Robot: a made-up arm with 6 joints.
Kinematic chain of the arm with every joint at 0, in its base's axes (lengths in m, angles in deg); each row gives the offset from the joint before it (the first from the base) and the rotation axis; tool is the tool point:
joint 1: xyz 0 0 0.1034 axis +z
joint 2: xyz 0 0.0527 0 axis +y
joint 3: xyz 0 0 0.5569 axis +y
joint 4: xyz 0 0 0.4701 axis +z
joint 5: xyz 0 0 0 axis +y
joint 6: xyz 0 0 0.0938 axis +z
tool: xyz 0 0 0
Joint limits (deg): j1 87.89..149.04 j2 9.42..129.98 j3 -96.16..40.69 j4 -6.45..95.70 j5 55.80..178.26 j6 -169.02..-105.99
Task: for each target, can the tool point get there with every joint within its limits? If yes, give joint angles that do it. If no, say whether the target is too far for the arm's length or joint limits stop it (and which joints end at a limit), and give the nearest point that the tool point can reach.
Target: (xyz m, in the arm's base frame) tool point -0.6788 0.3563 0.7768
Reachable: yes | joints 142.68 53.38 -17.99 54.33 98.00 -142.84
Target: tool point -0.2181 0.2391 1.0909
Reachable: yes | joints 111.25 29.56 -33.51 45.98 71.42 -112.76
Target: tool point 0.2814 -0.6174 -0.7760
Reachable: no: joint limits stop it (at a limit: joint 1, joint 2, joint 3) | nearest point -0.3961 0.1436 -0.7232 | short by 1.020 m
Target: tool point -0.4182 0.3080 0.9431
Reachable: yes | joints 129.16 35.52 -14.49 69.52 118.71 -136.91
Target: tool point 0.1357 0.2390 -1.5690
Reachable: no: too far | nearest point -0.0279 0.4368 -0.7828 | short by 0.827 m
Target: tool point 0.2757 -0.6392 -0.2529
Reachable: no: joint limits stop it (at a limit: joint 2, joint 3, joint 4, joint 5) | nearest point 0.1784 -0.4136 0.6748 | short by 0.960 m
